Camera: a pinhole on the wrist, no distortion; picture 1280 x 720 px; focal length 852.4 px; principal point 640.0 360.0 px. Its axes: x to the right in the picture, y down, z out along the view. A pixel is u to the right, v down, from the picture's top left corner.
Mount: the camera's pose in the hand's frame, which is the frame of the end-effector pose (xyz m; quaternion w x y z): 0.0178 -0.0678 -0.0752 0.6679 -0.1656 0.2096 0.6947
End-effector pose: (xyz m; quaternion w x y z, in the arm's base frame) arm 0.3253 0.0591 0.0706 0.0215 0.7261 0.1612 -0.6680
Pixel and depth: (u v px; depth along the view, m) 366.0 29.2 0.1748
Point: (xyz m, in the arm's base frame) 0.2291 0.0785 -0.0302
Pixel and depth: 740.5 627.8 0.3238
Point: 0.1723 -0.1241 0.0946
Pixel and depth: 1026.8 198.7 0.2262
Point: 0.3040 -0.0727 -0.0262
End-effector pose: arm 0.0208 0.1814 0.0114 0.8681 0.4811 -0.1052 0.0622
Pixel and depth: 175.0 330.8 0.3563
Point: 0.0476 -0.1244 0.1520
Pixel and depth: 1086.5 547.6 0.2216
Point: -0.0418 0.2076 0.1542
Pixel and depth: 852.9 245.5 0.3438
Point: 0.0355 0.1324 0.2692
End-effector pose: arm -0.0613 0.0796 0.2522 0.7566 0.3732 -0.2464 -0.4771
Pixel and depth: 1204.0 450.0 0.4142
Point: 0.0298 0.1511 0.6408
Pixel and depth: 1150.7 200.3 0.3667
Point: 0.0557 0.0376 0.5752
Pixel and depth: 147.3 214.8 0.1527
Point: -0.1445 -0.0210 0.2607
